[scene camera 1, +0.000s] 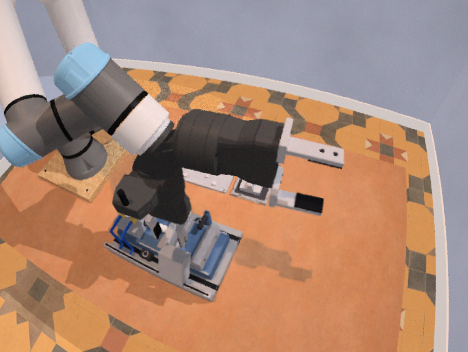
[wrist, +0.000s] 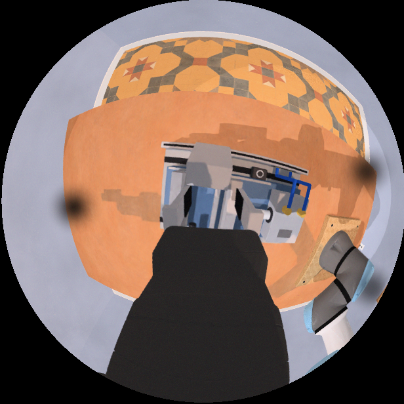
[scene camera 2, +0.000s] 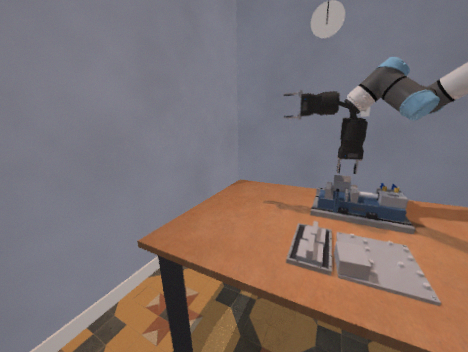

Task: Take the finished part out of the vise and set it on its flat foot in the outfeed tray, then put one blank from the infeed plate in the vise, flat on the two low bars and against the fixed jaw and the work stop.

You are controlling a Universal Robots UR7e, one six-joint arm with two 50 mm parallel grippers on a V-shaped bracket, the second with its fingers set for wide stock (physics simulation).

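Frame: origin at the arm's base, x ahead, y left, z up, level; metres.
Where they show: hand, tool point: (scene camera 1: 169, 234) (scene camera 2: 347, 168); arm's base, link origin: (scene camera 1: 87, 161).
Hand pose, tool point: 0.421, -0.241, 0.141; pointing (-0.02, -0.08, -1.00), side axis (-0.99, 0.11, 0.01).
Note:
Things, the pixels of their top centre, and the offset from my tool point, as dx, dy, dz.
- vise, top centre: (scene camera 1: 164, 228) (scene camera 2: 359, 187) -0.039, +0.037, -0.063
- infeed plate, top centre: (scene camera 1: 211, 159) (scene camera 2: 376, 258) -0.006, +0.320, -0.154
- grey block-shaped blank, top centre: (scene camera 2: 351, 252) +0.065, +0.361, -0.118
- tall grey block, top centre: (scene camera 1: 169, 258) (scene camera 2: 342, 175) +0.002, -0.038, -0.038
The vise (scene camera 1: 216, 265) (scene camera 2: 370, 212) (wrist: 172, 186), blue with grey jaws, stands on the table. My gripper (scene camera 1: 169, 231) (scene camera 2: 347, 167) (wrist: 214, 198) points down over it, open and empty; blue bed and pale bars show between the fingers in the wrist view. Its body hides part of the jaws. No block shows in the visible part of the jaw gap. The outfeed tray (scene camera 2: 309, 267) holds grey ribbed pieces, whose number I cannot tell. The infeed plate (scene camera 1: 209, 180) (scene camera 2: 395, 281) carries a grey block-shaped blank (scene camera 2: 354, 262) near the tray. The wrist view does not show tray or plate.
The second gripper (scene camera 1: 329, 180) (scene camera 2: 286, 105) sticks out sideways, fingers apart and empty. A tall grey block (scene camera 1: 174, 265) (scene camera 2: 342, 181) (wrist: 209, 165) rises at the vise's side. Blue hoses (wrist: 300, 184) stand at one end. The arm's base board (scene camera 1: 55, 174) lies beyond that end.

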